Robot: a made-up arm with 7 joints. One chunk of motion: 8 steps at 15 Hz.
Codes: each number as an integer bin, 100 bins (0 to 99) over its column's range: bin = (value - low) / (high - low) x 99, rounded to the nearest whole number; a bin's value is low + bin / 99 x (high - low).
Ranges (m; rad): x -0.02..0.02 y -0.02..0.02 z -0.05..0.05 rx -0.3..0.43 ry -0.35..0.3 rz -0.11..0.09
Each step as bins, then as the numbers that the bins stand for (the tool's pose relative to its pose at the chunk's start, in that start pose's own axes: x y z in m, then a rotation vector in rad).
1 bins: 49 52 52 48 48 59
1 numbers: -0.0002 0.0010 0.0025 0.0539 -0.0348 0.0092
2 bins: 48 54 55 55 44 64
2 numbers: -0.0006 0.0018 0.0056 0.1056 -0.0611 0.0193
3 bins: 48 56 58 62 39 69
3 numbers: -0.0006 0.0026 0.0086 0.1572 -0.0939 0.0294
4 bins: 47 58 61 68 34 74
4 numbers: -0.0010 0.0034 0.0116 0.2014 -0.1268 0.0395
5 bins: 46 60 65 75 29 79
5 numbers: -0.0014 0.0042 0.0157 0.2530 -0.1596 0.0496
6 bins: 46 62 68 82 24 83
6 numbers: -0.0014 0.0051 0.0187 0.3046 -0.1924 0.0577
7 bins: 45 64 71 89 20 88
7 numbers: -0.0018 0.0059 0.0217 0.3563 -0.2187 0.0678
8 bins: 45 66 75 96 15 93
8 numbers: -0.0018 0.0067 0.0258 0.4079 -0.2515 0.0779
